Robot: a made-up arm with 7 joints. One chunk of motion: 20 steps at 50 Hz.
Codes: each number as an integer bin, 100 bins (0 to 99) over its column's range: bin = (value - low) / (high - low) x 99, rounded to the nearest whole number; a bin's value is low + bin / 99 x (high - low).
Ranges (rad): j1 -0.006..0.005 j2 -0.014..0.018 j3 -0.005..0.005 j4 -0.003..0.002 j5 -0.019..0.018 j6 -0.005..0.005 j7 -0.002..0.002
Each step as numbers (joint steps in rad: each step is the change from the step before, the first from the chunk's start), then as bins.
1 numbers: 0.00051 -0.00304 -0.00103 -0.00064 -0.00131 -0.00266 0.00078
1 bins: 59 34 39 47 47 23 69
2 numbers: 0.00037 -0.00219 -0.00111 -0.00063 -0.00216 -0.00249 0.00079
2 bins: 57 37 39 47 45 25 69
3 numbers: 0.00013 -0.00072 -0.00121 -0.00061 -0.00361 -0.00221 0.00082
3 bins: 55 41 38 47 41 28 70
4 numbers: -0.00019 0.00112 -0.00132 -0.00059 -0.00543 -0.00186 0.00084
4 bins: 52 47 36 48 36 31 70
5 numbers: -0.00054 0.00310 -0.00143 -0.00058 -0.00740 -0.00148 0.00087
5 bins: 49 53 35 48 31 35 71
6 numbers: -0.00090 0.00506 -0.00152 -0.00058 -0.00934 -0.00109 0.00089
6 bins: 46 59 34 48 26 39 72
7 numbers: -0.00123 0.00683 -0.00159 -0.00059 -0.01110 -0.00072 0.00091
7 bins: 43 64 34 48 21 42 72
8 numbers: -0.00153 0.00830 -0.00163 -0.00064 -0.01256 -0.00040 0.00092
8 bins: 40 69 33 47 17 46 72
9 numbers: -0.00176 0.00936 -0.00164 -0.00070 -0.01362 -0.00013 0.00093
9 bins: 38 72 33 46 14 48 73
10 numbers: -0.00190 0.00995 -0.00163 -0.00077 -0.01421 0.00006 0.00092
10 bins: 37 74 33 44 13 50 72
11 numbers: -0.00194 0.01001 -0.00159 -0.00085 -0.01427 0.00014 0.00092
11 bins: 37 74 34 43 13 51 72
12 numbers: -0.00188 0.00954 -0.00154 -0.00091 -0.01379 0.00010 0.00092
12 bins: 37 73 34 41 14 50 72
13 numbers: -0.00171 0.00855 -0.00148 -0.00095 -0.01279 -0.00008 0.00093
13 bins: 39 70 35 41 17 49 73
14 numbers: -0.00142 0.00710 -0.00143 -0.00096 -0.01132 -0.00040 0.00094
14 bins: 41 65 35 40 21 46 73
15 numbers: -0.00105 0.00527 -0.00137 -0.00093 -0.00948 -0.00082 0.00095
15 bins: 45 60 36 41 25 41 73
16 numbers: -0.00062 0.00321 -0.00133 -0.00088 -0.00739 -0.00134 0.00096
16 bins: 48 53 36 42 31 36 73
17 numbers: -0.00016 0.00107 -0.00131 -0.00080 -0.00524 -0.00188 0.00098
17 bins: 53 47 37 44 37 31 74
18 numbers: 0.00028 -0.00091 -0.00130 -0.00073 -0.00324 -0.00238 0.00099
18 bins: 57 40 37 45 42 26 74
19 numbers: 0.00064 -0.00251 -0.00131 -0.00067 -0.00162 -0.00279 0.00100
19 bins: 60 36 37 46 47 22 74
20 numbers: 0.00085 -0.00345 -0.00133 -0.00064 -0.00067 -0.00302 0.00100
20 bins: 62 33 36 47 49 20 74
